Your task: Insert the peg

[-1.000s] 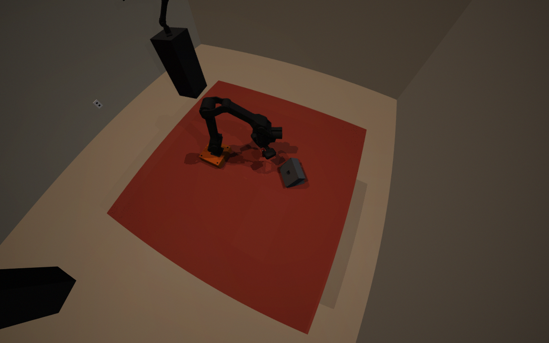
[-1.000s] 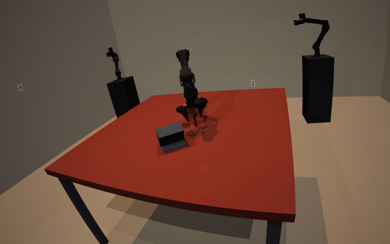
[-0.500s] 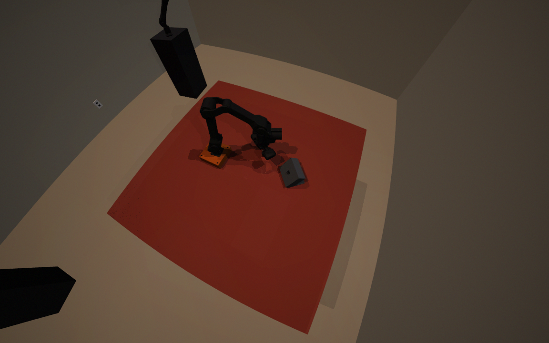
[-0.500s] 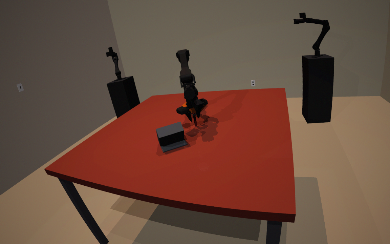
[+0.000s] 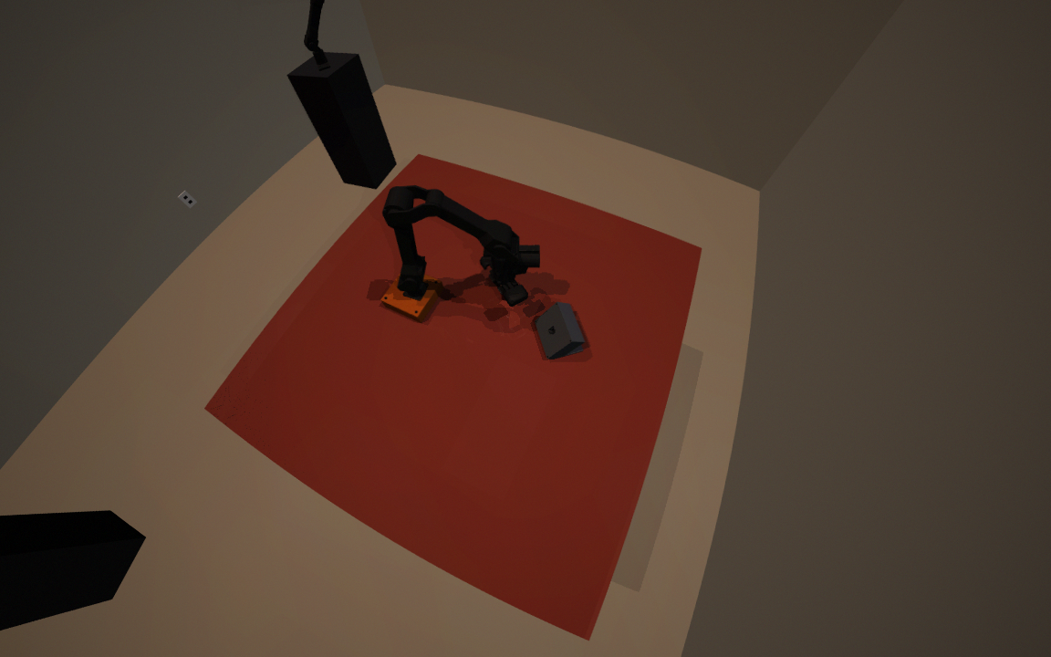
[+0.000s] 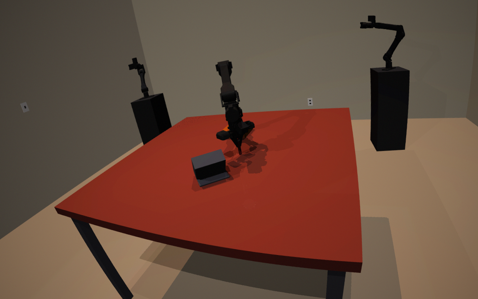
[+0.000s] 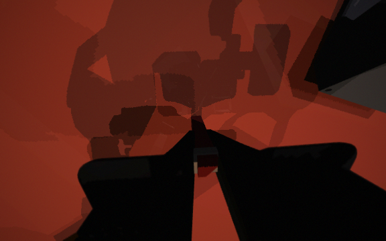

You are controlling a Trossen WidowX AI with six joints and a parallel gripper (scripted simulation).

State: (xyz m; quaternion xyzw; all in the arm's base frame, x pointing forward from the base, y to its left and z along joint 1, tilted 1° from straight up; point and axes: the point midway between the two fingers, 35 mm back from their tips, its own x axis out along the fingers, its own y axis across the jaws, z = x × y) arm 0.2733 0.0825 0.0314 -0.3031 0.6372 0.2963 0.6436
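The grey sloped panel lies 20 cm ahead of my gripper tip, 8 cm to the right of it and 1 cm above it. Round my gripper tip: square peg (2 cm above).
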